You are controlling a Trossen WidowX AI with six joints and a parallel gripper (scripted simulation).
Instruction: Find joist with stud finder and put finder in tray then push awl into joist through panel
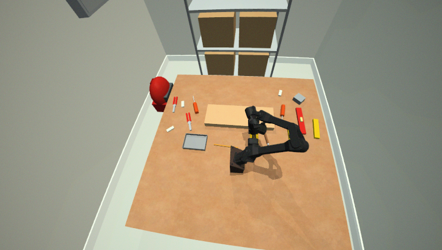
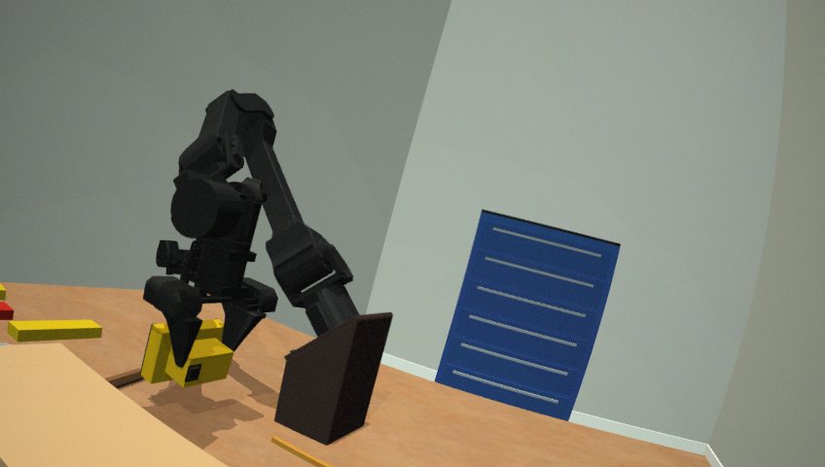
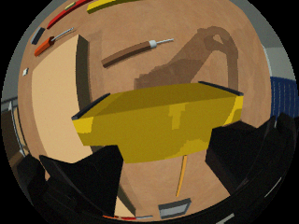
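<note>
Now: the yellow stud finder 1 cm ahead of my gripper tip. Also, from my gripper tip: red level: 26 cm ahead, 34 cm to the right, 6 cm below; then awl: 2 cm ahead, 12 cm to the right, 7 cm below; then grey tray: 9 cm behind, 39 cm to the left, 6 cm below.
</note>
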